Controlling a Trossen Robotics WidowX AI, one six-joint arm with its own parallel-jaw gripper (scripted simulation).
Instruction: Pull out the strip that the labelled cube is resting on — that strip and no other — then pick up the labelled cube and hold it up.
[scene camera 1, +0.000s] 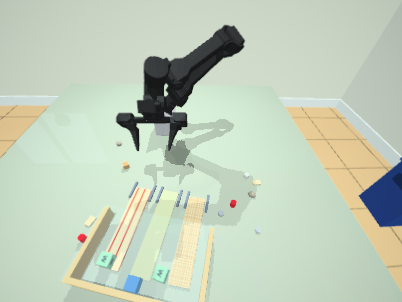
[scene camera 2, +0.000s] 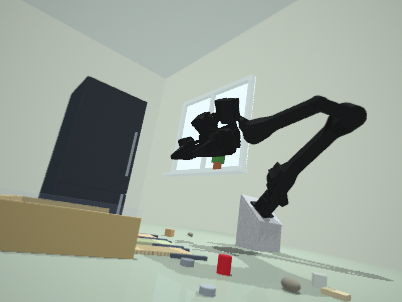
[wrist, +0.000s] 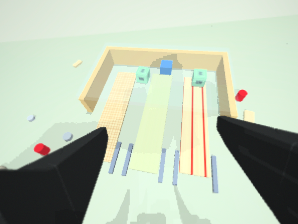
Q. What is my gripper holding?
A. Nothing.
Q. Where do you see my gripper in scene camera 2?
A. At 181, 156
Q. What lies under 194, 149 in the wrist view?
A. A red-lined strip.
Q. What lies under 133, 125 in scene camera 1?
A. My gripper.
